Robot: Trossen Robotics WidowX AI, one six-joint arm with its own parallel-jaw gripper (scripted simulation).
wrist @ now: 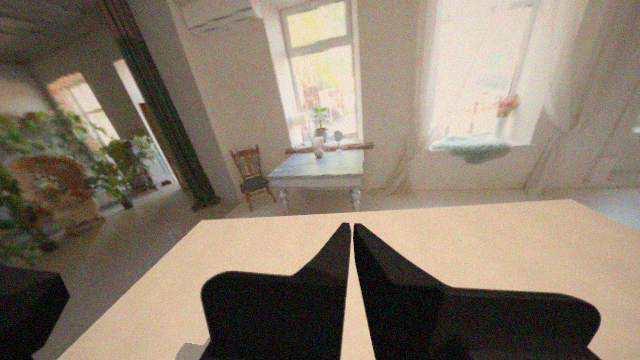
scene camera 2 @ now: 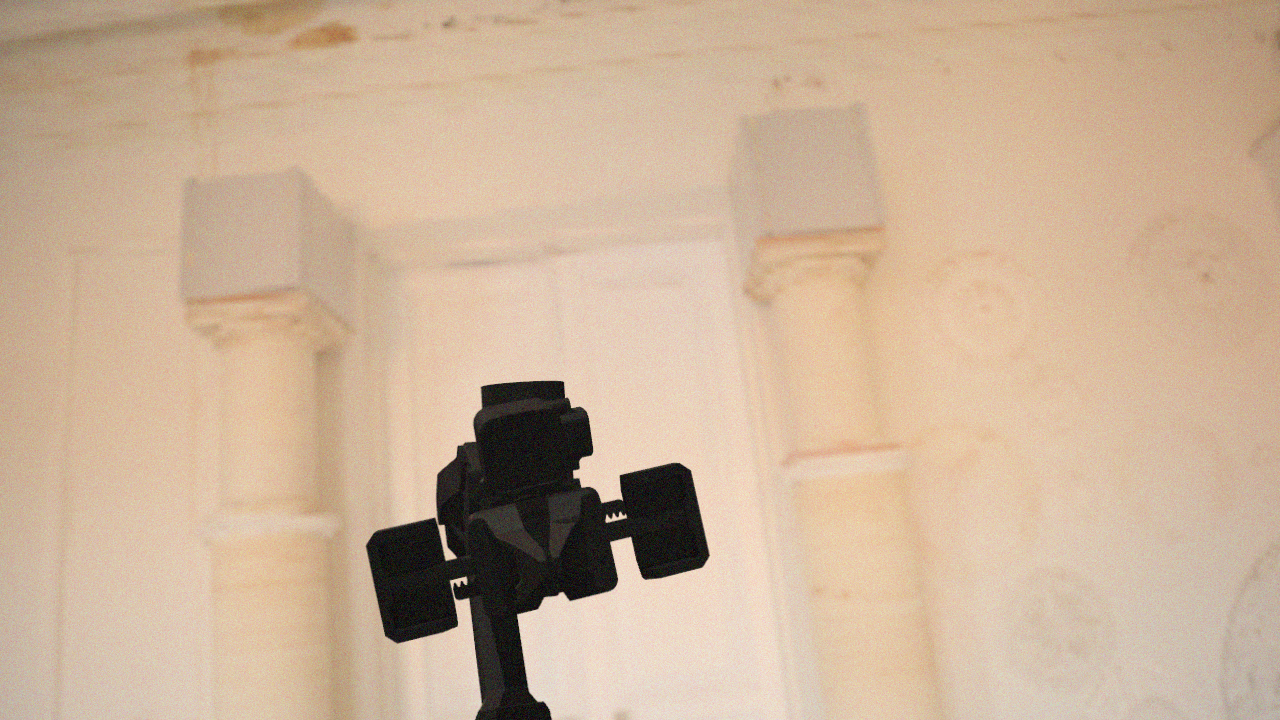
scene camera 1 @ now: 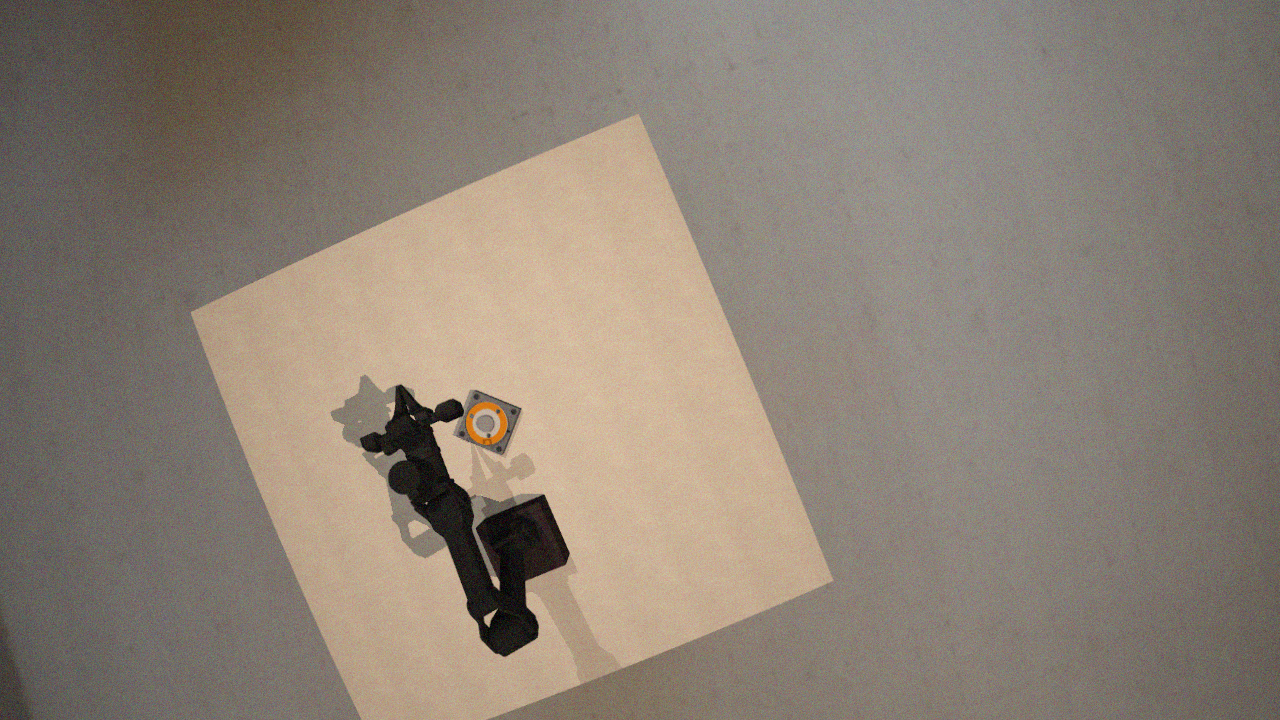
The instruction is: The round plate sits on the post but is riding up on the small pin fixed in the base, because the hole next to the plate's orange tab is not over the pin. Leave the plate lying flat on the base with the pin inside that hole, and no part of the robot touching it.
Scene:
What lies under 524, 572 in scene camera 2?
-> My gripper.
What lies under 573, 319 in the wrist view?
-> My gripper.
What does my gripper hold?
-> Nothing.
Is my gripper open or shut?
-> Shut.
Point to a square grey base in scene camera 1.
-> At 512, 412

